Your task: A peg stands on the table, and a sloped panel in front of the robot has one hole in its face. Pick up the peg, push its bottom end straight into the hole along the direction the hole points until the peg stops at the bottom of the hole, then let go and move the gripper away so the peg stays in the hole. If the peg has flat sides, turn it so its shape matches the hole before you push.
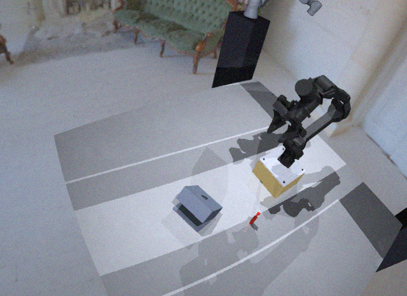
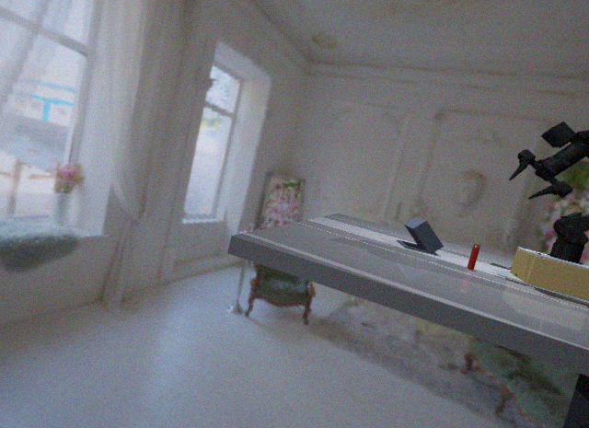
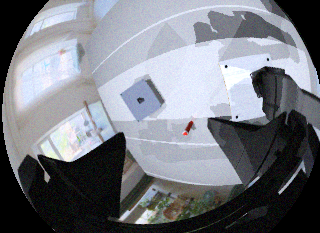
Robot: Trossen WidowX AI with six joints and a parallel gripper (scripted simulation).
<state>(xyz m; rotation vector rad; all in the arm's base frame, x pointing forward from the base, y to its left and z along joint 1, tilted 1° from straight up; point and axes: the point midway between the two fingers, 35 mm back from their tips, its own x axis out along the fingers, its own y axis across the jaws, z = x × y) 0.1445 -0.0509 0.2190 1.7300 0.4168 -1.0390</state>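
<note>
My gripper tip is now 13 cm short of the red peg, 12 cm to the right of it and 23 cm above it. The rest, counted from my gripper tip: panel 24 cm ahead, 5 cm to the right, 23 cm below.
</note>
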